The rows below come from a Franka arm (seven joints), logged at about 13 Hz.
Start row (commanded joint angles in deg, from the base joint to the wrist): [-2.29 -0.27 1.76 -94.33 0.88 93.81 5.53]
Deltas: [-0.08 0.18 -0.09 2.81 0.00 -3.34 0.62]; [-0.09 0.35 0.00 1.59 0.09 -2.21 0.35]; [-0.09 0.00 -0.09 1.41 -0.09 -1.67 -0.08]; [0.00 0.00 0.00 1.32 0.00 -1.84 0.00]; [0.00 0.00 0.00 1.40 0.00 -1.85 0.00]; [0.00 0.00 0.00 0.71 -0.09 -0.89 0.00]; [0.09 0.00 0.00 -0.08 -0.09 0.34 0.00]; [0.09 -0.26 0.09 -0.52 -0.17 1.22 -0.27]
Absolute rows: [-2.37 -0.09 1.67 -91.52 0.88 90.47 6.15]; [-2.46 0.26 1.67 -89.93 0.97 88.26 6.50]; [-2.55 0.26 1.58 -88.52 0.88 86.59 6.42]; [-2.55 0.26 1.58 -87.20 0.88 84.75 6.42]; [-2.55 0.26 1.58 -85.80 0.88 82.90 6.42]; [-2.55 0.26 1.58 -85.09 0.79 82.01 6.42]; [-2.46 0.26 1.58 -85.17 0.70 82.35 6.42]; [-2.37 0.00 1.67 -85.69 0.53 83.57 6.15]
